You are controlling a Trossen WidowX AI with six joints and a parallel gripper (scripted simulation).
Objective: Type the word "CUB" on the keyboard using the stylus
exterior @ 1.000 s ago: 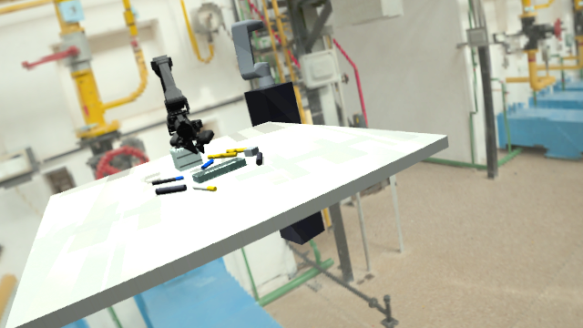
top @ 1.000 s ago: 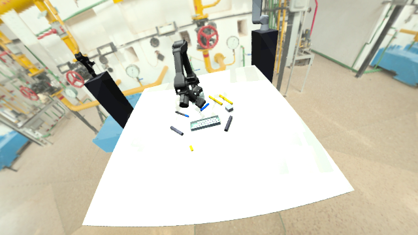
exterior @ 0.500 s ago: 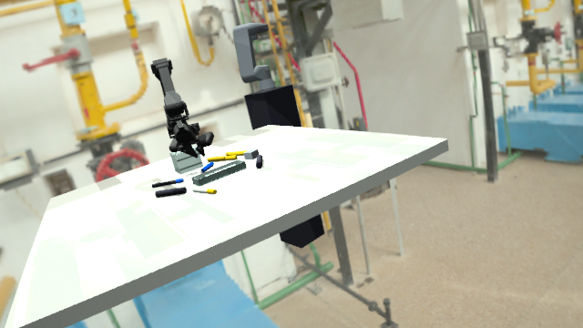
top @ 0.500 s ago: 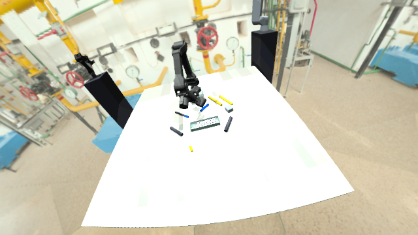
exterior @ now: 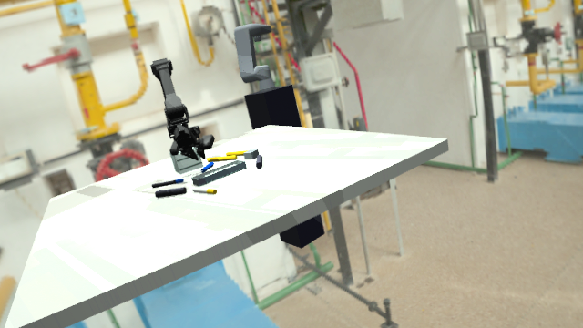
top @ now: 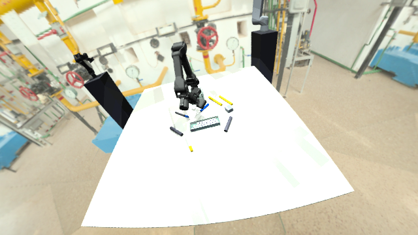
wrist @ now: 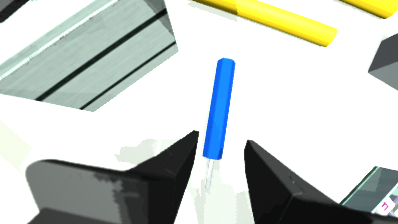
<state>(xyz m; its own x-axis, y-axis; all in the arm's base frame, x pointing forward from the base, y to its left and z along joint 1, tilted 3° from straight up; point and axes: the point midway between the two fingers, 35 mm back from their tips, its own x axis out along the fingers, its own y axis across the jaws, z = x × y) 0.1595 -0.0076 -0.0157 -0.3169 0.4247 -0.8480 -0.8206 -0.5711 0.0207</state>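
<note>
Now: gripper tip 4 cm above the blue stylus. The rest, counted from my gripper tip: grey block 9 cm ahead, 18 cm to the left, 4 cm below; then yellow-tipped pin 28 cm ahead, 14 cm to the right, 4 cm below.
</note>
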